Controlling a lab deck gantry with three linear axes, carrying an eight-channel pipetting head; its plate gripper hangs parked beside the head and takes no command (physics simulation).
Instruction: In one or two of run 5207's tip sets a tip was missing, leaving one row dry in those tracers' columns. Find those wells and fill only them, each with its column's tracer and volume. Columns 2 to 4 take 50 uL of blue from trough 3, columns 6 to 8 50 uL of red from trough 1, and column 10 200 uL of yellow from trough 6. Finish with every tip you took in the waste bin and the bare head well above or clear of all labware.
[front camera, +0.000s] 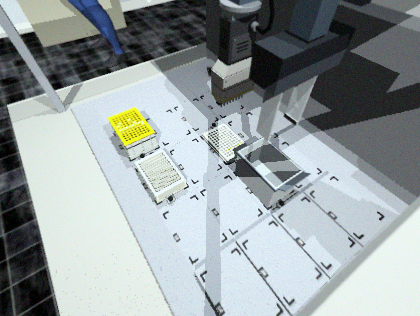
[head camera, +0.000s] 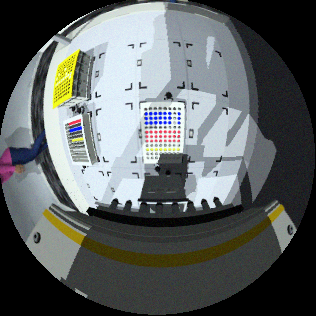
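Note:
The pipetting head (front camera: 232, 82) hangs high behind the well plate; its row of short nozzles (head camera: 160, 206) looks bare. The well plate (front camera: 223, 141) (head camera: 162, 129) shows three blue columns, three red ones and a yellow one in the head view; single dry wells are too small to tell surely. The trough rack (front camera: 161, 175) (head camera: 80, 140) shows red, blue and yellow troughs. The yellow tip rack (front camera: 131, 126) (head camera: 66, 82) has some gaps mid-rack. The waste bin (front camera: 260, 186) stands beside the plate. My gripper (front camera: 282, 117) seems to be the pale panels beside the head; its opening is unclear.
A dark block (front camera: 285, 60) hangs beside the head. In the head view, a dark shape (head camera: 162, 187) overlaps the plate's lower end; I cannot tell whether it is bin or shadow. Corner marks cover the deck (front camera: 225, 210). A thin post (front camera: 35, 55) stands at the deck's left edge.

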